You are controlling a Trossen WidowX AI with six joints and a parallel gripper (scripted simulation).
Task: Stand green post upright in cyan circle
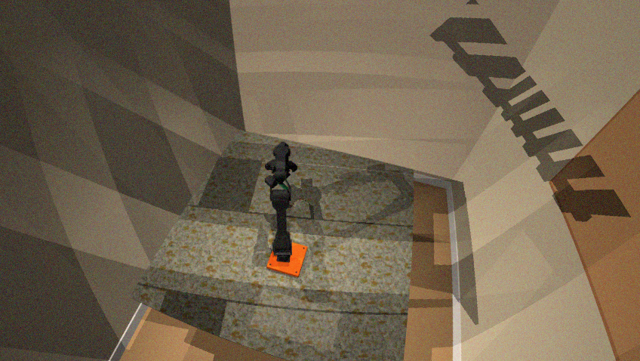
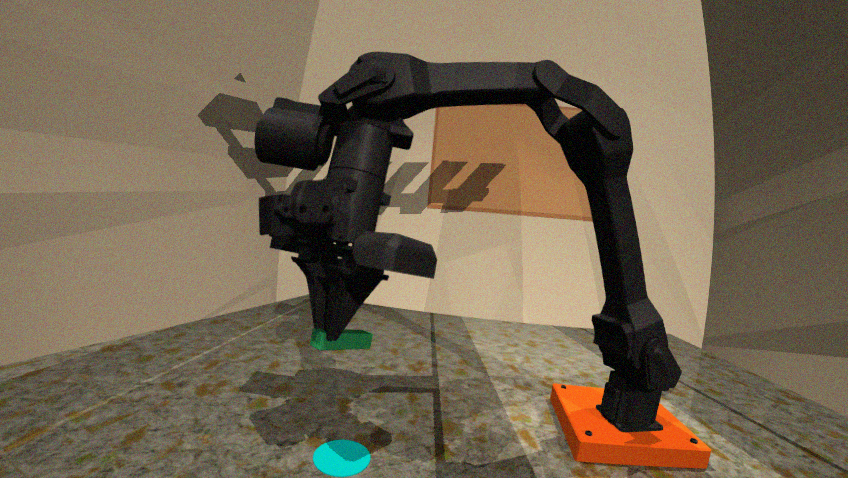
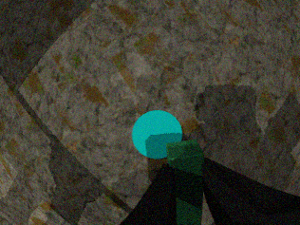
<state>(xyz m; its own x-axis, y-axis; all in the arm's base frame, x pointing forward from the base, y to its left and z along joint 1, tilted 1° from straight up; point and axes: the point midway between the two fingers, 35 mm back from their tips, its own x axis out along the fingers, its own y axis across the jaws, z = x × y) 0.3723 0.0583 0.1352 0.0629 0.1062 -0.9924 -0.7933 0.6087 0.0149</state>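
My gripper tip is now 130 mm above the cyan circle, 20 mm past it and 10 mm to the left of it. Round my gripper tip: green post (20 mm to the right, 10 mm below, 10 mm behind).
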